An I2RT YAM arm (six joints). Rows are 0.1 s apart.
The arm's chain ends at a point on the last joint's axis. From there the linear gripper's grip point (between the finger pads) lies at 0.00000 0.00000 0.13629 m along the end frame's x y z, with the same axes.
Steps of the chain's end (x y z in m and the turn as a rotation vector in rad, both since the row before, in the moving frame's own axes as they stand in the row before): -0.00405, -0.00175, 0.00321, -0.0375, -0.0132, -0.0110; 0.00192, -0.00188, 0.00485, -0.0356, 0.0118, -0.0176; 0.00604, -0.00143, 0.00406, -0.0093, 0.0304, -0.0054; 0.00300, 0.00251, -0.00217, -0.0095, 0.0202, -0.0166; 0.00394, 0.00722, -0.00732, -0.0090, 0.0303, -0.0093; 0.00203, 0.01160, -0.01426, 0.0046, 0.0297, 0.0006
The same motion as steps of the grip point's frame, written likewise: -0.00582, 0.00337, 0.00310, -0.0375, -0.0132, -0.0110; 0.00357, 0.00296, 0.00475, -0.0356, 0.0118, -0.0176; 0.01019, -0.00017, 0.00399, -0.0093, 0.0304, -0.0054; 0.00576, 0.00378, -0.00220, -0.0095, 0.0202, -0.0166; 0.00807, 0.00843, -0.00739, -0.0090, 0.0303, -0.0093; 0.00608, 0.01097, -0.01432, 0.0046, 0.0297, 0.0006
